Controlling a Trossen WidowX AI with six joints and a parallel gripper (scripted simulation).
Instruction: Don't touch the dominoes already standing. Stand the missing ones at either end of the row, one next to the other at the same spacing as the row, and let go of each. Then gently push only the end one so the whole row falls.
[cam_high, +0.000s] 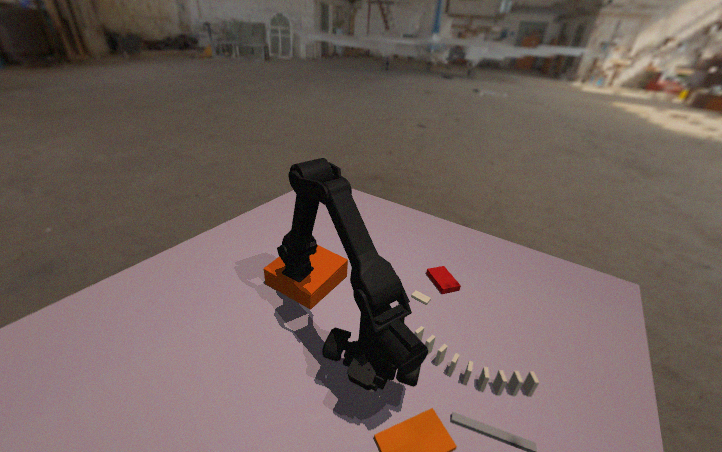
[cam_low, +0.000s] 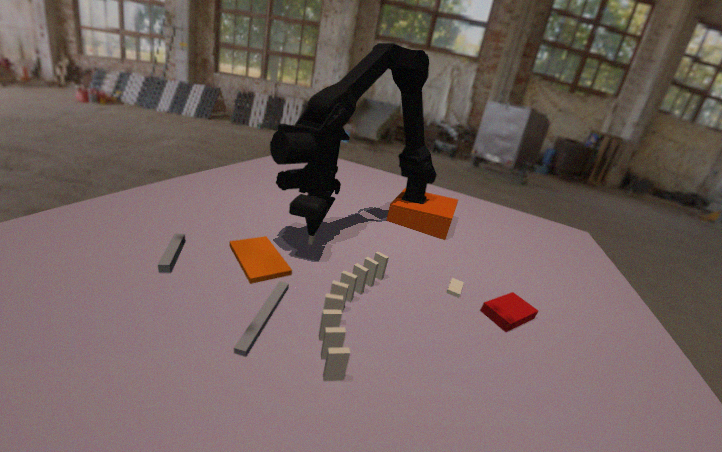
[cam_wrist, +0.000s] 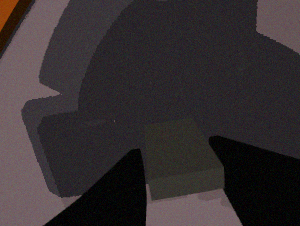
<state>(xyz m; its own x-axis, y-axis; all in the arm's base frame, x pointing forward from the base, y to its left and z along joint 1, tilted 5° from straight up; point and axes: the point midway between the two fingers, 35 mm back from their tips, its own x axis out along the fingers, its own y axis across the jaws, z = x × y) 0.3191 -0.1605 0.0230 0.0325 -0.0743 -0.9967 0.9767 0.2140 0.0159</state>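
Now: gripper tip 2 cm short of the red block, 42 cm to the right of it and 1 cm above it. The rest, counted from my gripper tip: short grey bar: 21 cm ahead, 18 cm to the right, 2 cm below; then orange flat plate: 13 cm ahead, 5 cm to the right, 2 cm below.
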